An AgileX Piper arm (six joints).
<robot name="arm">
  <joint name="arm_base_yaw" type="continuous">
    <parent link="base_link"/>
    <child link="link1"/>
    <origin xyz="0 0 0.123" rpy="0 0 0"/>
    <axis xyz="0 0 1"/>
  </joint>
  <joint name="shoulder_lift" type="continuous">
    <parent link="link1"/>
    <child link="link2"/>
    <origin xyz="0 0 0" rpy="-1.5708 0 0"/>
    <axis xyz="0 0 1"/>
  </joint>
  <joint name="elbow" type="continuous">
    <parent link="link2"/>
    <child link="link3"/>
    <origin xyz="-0.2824 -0.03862 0" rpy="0 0 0"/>
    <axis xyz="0 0 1"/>
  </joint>
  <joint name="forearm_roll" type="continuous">
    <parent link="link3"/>
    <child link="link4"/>
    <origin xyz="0.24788 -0.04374 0" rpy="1.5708 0 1.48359"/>
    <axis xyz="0 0 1"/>
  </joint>
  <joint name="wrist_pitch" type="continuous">
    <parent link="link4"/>
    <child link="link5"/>
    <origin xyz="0 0 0" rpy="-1.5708 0 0"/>
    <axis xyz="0 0 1"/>
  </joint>
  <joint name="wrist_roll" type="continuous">
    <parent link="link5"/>
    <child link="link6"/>
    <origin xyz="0 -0.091 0" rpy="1.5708 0 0"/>
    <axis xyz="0 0 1"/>
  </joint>
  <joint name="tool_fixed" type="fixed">
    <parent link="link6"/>
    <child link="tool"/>
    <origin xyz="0 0 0" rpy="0 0 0"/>
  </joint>
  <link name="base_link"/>
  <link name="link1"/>
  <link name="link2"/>
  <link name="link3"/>
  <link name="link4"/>
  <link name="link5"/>
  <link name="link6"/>
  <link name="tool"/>
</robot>
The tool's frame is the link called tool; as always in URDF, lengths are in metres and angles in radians. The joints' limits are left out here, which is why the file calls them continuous.
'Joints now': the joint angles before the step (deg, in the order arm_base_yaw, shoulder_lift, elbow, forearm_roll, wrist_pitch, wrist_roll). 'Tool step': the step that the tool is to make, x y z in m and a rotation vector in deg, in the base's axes. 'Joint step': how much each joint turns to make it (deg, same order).
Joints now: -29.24, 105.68, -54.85, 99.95, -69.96, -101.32
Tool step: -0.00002, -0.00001, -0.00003, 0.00, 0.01, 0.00
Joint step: 0.00, 0.00, 0.00, -0.01, 0.00, 0.00
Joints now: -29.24, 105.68, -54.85, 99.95, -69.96, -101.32
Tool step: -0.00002, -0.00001, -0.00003, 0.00, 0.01, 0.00
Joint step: 0.00, 0.00, 0.00, -0.01, 0.00, 0.00
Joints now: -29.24, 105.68, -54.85, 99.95, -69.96, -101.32
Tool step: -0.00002, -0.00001, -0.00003, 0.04, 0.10, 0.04
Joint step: 0.00, 0.00, 0.01, 0.00, 0.00, -0.11
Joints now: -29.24, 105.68, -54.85, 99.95, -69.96, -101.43
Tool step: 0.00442, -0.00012, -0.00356, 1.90, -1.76, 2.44
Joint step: 0.00, 0.01, 0.00, 0.00, 3.56, 0.00
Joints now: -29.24, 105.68, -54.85, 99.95, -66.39, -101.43
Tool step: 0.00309, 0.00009, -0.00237, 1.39, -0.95, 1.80
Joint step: 0.00, 0.00, 0.00, 0.00, 2.45, -0.30
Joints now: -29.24, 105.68, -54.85, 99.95, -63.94, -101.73
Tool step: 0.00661, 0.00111, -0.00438, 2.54, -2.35, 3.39
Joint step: 0.11, 0.00, 0.01, -0.01, 4.77, 0.00
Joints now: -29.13, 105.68, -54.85, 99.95, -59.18, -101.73
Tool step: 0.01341, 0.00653, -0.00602, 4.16, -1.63, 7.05
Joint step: 1.01, 0.01, 0.00, 0.00, 7.18, -2.21
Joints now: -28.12, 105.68, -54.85, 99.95, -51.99, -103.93
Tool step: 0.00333, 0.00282, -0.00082, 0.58, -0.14, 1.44
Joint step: 0.52, 0.00, 0.01, 0.00, 1.01, -0.41
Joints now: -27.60, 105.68, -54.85, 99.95, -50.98, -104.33
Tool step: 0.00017, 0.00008, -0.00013, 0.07, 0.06, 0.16
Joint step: 0.01, 0.00, 0.01, -0.01, 0.12, -0.13
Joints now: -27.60, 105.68, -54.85, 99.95, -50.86, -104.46
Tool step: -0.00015, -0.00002, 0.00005, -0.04, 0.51, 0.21
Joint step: 0.01, 0.01, 0.00, 0.00, -0.13, -0.53
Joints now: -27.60, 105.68, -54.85, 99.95, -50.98, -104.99
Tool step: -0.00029, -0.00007, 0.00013, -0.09, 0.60, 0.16
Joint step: 0.00, 0.01, 0.00, 0.00, -0.23, -0.58
